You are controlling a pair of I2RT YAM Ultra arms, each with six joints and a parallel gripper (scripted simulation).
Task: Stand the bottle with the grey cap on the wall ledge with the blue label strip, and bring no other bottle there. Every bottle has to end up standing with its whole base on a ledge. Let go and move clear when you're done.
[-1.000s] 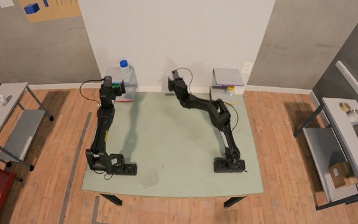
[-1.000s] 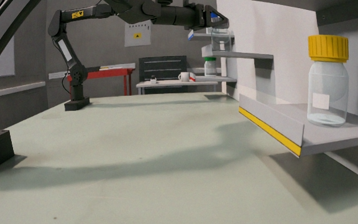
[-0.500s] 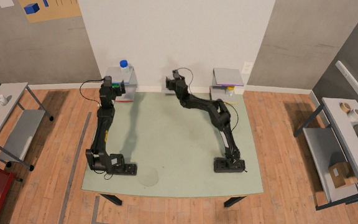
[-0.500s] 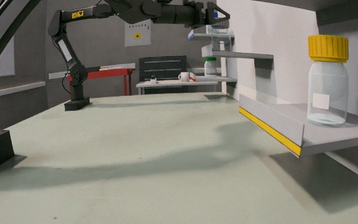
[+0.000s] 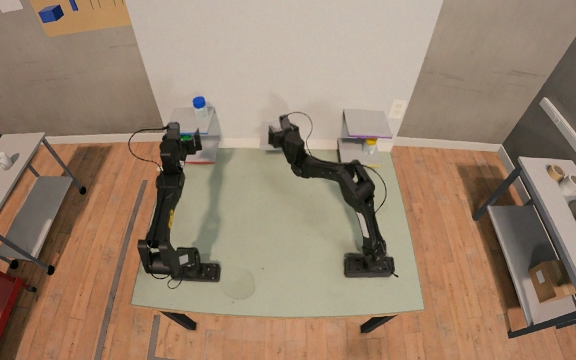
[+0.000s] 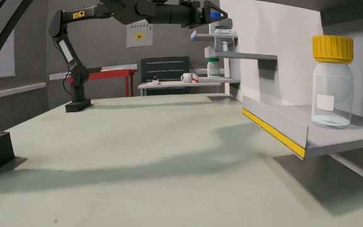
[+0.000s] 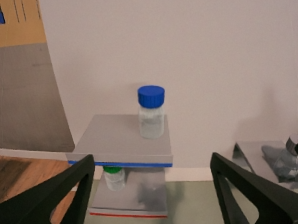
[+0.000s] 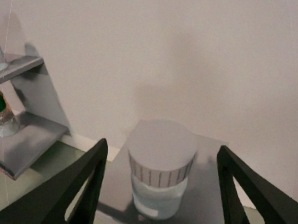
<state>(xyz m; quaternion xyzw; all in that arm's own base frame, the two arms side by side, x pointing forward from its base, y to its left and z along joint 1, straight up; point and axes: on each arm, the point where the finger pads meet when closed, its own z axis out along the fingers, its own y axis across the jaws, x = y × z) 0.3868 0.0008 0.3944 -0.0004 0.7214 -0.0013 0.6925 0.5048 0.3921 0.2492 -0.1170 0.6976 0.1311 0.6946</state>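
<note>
My left hand is 34 cm to the left of the grey-capped bottle, 18 cm above it and 16 cm short of it. Also, from my left hand: yellow-capped bottle 78 cm to the right, 28 cm below, 18 cm ahead; then blue-capped bottle 22 cm ahead, 9 cm below; then yellow strip 74 cm to the right, 33 cm below, 10 cm ahead.
</note>
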